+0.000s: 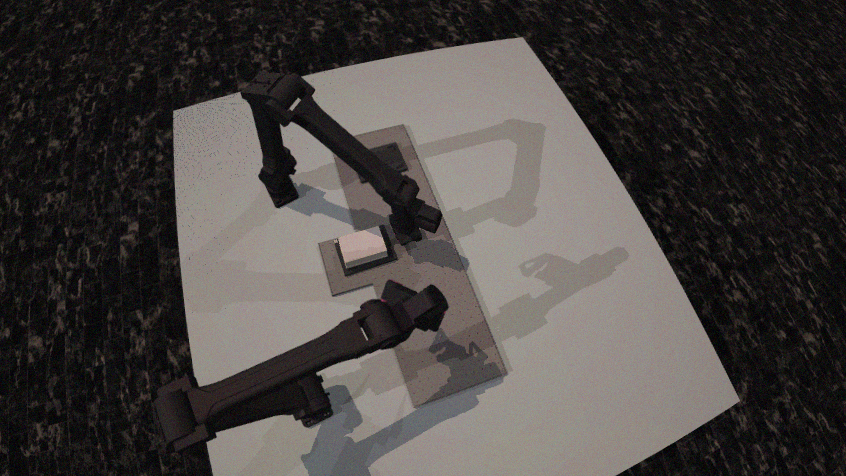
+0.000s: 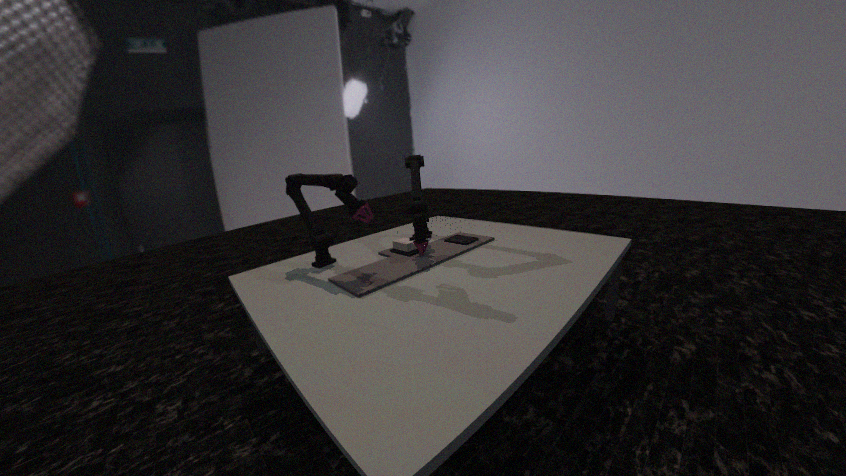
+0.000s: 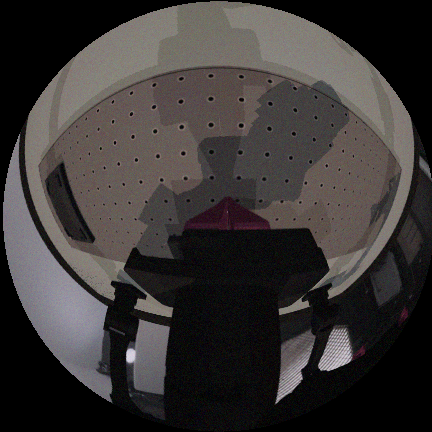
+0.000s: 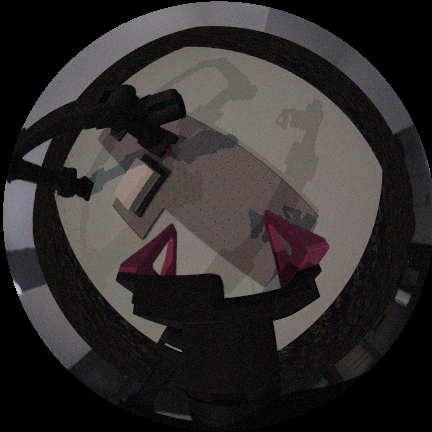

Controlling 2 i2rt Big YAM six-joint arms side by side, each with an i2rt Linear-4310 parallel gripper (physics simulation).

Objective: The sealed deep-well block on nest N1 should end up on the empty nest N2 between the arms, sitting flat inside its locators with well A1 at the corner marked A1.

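Note:
The pale, pinkish-topped block (image 1: 362,245) (image 2: 403,242) (image 4: 132,184) sits in a dark nest (image 1: 371,267) (image 2: 407,251) on the board's side tab, between the arms. It looks level; its wells and corner marks are too small to read. Another dark nest (image 1: 393,155) (image 2: 461,239) (image 3: 67,202) at the board's far end looks empty. No nest label is legible. My left gripper (image 2: 421,247) (image 3: 227,201) (image 4: 169,152) is shut with nothing between its fingers, low over the board beside the block's nest. My right gripper (image 2: 363,213) (image 4: 218,221) is open and empty, high above the board.
The perforated brownish board (image 1: 455,296) (image 2: 378,281) (image 3: 135,150) (image 4: 215,200) lies on the white table (image 1: 591,296) (image 2: 414,355). The left arm (image 1: 349,148) reaches across the board near the empty nest. The right arm (image 1: 283,361) extends from the opposite side. Arm shadows cross the board and table.

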